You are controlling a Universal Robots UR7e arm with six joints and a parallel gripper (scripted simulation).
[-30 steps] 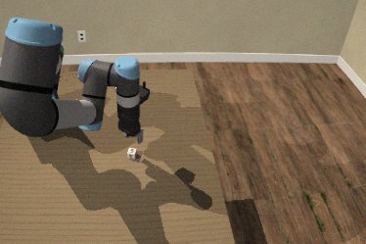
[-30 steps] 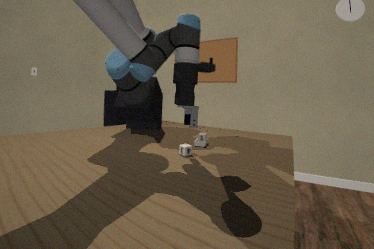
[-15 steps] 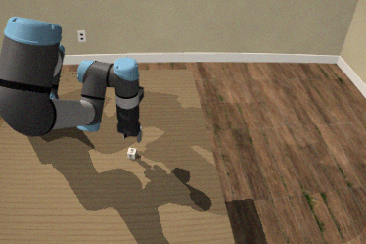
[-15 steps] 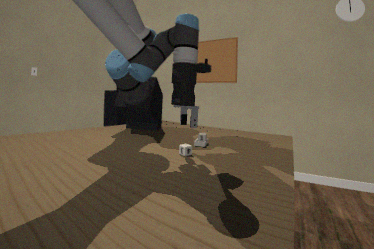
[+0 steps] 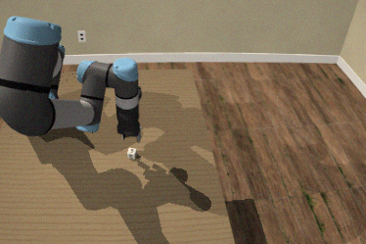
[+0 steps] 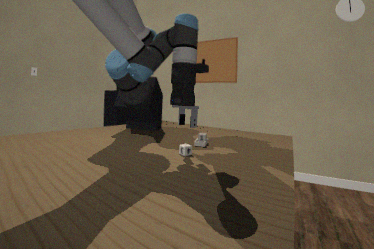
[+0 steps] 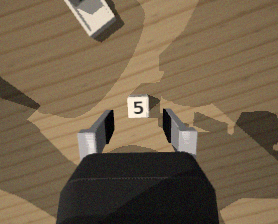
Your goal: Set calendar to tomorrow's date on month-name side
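The white digit cube is 9 cm below my hand. Round my hand: white tray (1 cm behind, 15 cm to the left, 10 cm below).
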